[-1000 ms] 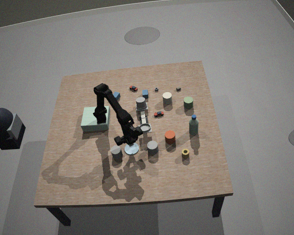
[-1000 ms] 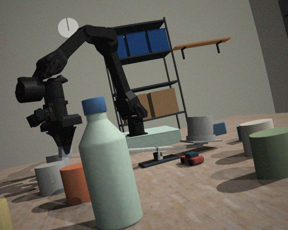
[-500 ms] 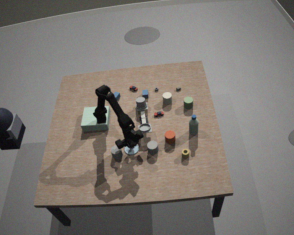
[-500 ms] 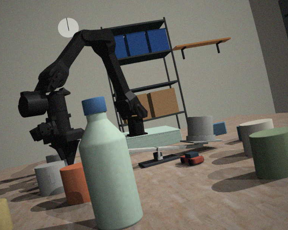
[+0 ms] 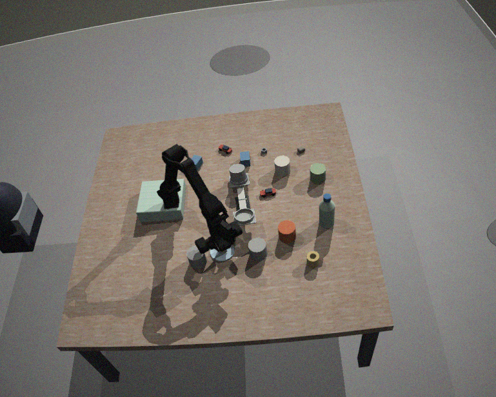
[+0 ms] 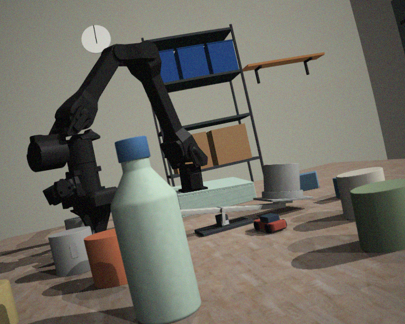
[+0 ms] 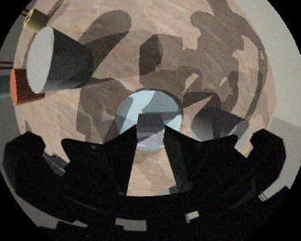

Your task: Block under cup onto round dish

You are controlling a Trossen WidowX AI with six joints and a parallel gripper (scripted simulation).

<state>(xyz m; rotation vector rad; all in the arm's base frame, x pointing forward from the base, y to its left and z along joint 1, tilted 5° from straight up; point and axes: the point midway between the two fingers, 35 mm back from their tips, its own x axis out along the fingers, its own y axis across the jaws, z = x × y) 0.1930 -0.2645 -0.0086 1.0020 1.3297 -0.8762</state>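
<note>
My gripper tip is now 2 cm above the round dish. Also, from my gripper tip: balance beam 12 cm ahead, 23 cm to the left, 2 cm above; then balance 12 cm ahead, 23 cm to the left, 1 cm above; then orange cylinder 26 cm ahead, 1 cm to the left, 2 cm above.
</note>
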